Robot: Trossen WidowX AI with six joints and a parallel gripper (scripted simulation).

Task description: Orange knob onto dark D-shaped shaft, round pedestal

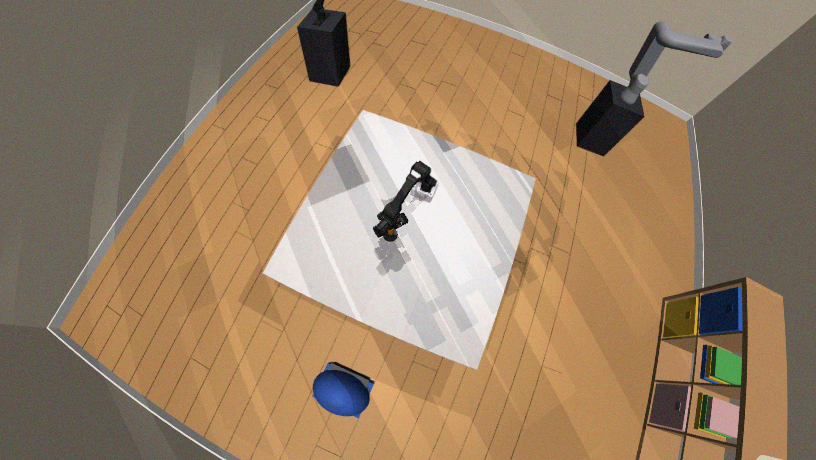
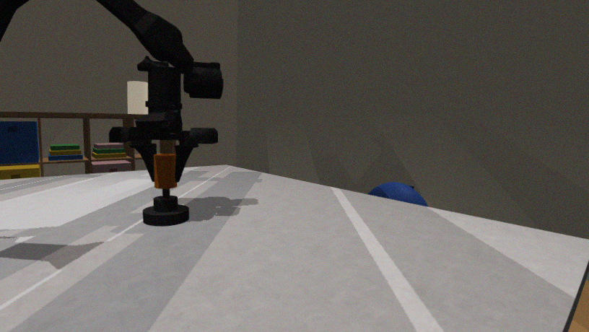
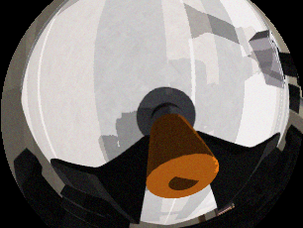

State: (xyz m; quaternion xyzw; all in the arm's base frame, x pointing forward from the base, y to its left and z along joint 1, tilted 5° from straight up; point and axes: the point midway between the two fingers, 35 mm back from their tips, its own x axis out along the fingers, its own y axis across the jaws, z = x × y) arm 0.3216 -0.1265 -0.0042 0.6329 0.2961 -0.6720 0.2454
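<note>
Right now the orange knob is 2 cm above my gripper tip. The rest, counted from my gripper tip: dark pedestal 4 cm below.
</note>
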